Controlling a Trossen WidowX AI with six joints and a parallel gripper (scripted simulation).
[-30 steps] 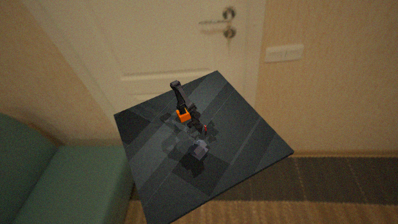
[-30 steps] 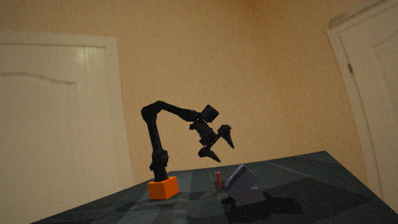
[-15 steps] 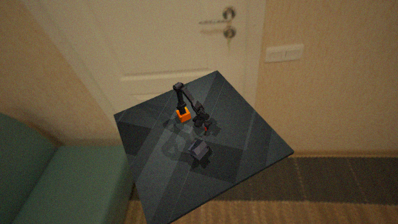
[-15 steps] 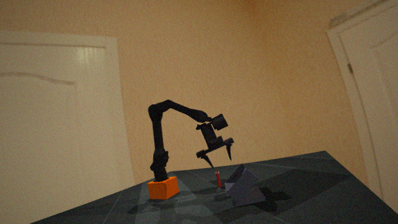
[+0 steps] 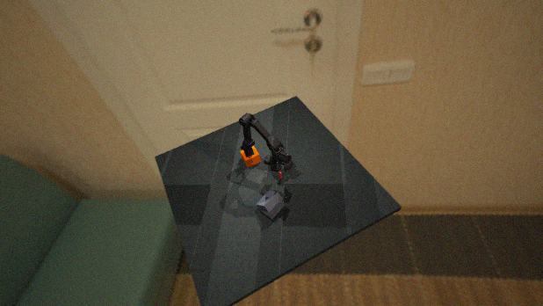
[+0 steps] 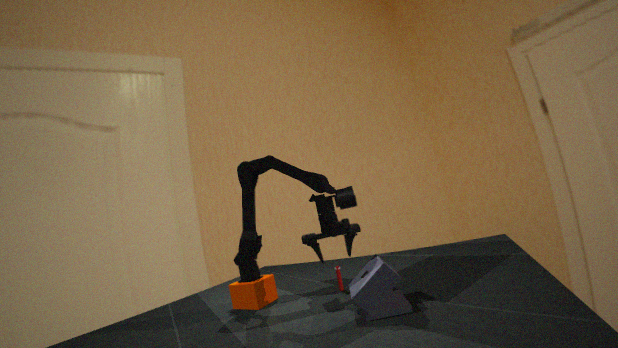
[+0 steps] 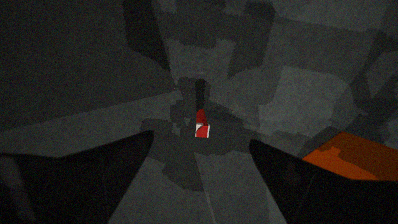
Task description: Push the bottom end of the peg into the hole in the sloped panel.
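My gripper tip is 40 mm above the red peg. Round my gripper tip: grey sloped panel 180 mm ahead, 140 mm to the right, 30 mm below.
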